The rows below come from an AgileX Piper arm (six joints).
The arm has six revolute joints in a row. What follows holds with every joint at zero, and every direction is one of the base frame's. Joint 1 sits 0.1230 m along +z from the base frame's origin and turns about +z. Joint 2 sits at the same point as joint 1 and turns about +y. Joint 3 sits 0.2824 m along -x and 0.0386 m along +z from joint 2 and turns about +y. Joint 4 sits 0.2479 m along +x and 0.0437 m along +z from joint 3 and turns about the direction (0.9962, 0, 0.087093). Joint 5 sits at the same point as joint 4 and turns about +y. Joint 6 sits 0.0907 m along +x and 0.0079 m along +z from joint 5 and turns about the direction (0.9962, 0, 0.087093). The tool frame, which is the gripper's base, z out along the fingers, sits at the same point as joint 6; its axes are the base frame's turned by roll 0.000, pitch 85.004 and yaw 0.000 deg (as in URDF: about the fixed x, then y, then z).
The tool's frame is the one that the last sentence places.
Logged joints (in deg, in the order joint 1, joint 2, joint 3, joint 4, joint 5, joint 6), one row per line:
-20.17, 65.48, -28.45, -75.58, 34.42, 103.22
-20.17, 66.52, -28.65, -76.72, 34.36, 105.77
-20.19, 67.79, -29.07, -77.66, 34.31, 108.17
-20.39, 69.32, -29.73, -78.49, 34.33, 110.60
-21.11, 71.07, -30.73, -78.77, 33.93, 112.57
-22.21, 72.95, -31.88, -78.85, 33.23, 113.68
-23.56, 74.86, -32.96, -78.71, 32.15, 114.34
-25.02, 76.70, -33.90, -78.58, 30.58, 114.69
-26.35, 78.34, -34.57, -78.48, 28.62, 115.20
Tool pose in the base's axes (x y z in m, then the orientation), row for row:
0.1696, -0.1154, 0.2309, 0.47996, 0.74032, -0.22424, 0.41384
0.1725, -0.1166, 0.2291, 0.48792, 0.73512, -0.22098, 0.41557
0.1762, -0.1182, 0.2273, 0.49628, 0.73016, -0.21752, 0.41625
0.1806, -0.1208, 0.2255, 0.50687, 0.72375, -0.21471, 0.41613
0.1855, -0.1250, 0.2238, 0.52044, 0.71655, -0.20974, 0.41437
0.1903, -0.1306, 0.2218, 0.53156, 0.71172, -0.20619, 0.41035
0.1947, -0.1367, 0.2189, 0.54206, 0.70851, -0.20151, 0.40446
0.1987, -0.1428, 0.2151, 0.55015, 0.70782, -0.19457, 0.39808
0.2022, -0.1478, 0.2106, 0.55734, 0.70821, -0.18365, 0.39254
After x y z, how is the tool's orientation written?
As a quaternion, x y z w.
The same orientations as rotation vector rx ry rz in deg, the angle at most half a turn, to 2 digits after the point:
69.12, 106.62, -32.29
70.21, 105.79, -31.80
71.39, 105.04, -31.29
72.92, 104.12, -30.89
74.93, 103.17, -30.20
76.68, 102.67, -29.74
78.41, 102.48, -29.15
79.81, 102.69, -28.23
81.06, 103.01, -26.71

